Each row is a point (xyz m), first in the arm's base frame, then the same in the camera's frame.
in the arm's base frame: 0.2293 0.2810 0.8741
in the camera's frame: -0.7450 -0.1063 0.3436
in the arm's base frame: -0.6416 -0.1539 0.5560
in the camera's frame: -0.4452 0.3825 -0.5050
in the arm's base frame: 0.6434 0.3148 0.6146
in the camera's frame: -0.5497 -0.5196 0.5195
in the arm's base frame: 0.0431 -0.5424 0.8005
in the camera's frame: -0.8888 -0.3112 -0.4660
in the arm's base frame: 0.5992 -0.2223 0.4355
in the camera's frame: -0.5307 -0.7548 0.0029
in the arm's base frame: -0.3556 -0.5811 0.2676
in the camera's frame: -0.3386 -0.1216 -0.7912
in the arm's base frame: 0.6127 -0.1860 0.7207
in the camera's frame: -0.7917 -0.6762 0.0954
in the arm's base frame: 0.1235 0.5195 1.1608
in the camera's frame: -0.9312 0.1615 0.5532
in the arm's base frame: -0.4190 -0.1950 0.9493
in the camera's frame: -0.8613 0.2754 -0.3588
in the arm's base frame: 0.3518 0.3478 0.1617
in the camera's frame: -0.0697 -0.3717 0.3221
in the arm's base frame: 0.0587 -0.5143 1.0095
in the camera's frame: -1.0805 -0.2579 -0.3943
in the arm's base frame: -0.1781 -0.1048 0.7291
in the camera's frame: -0.6616 0.0465 -0.2092
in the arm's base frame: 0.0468 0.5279 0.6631
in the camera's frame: -0.4471 0.1007 0.4282
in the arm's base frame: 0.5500 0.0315 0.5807
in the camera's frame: -0.5868 -0.5669 0.2254
